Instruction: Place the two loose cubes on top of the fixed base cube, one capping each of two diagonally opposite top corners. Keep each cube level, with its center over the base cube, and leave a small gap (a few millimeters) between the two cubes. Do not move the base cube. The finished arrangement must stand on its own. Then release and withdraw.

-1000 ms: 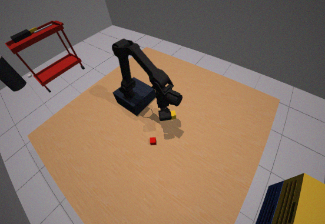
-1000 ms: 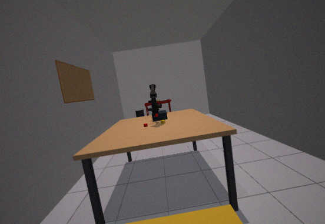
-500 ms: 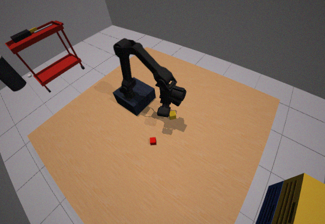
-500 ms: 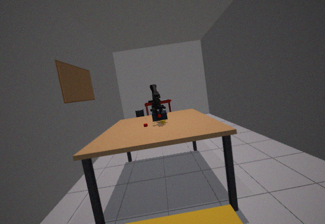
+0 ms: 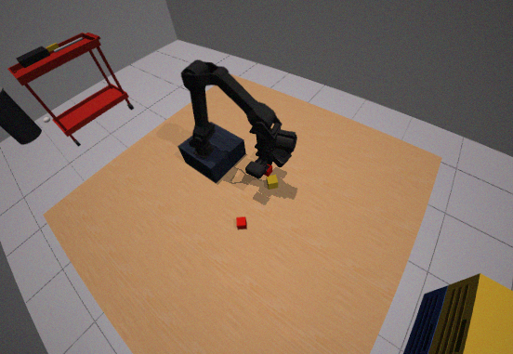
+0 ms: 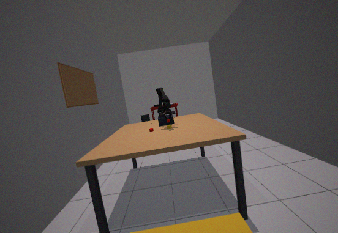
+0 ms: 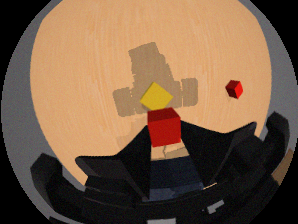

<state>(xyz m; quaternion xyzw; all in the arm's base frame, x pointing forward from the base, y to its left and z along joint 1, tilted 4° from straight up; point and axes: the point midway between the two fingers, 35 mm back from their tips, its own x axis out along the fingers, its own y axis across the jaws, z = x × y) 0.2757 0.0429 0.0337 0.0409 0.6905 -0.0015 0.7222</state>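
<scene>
The yellow base cube is 7 cm below my gripper tip and 2 cm ahead of it. From my gripper tip the other things lie so: red cube 21 cm to the right, 7 cm below, 1 cm ahead.
</scene>
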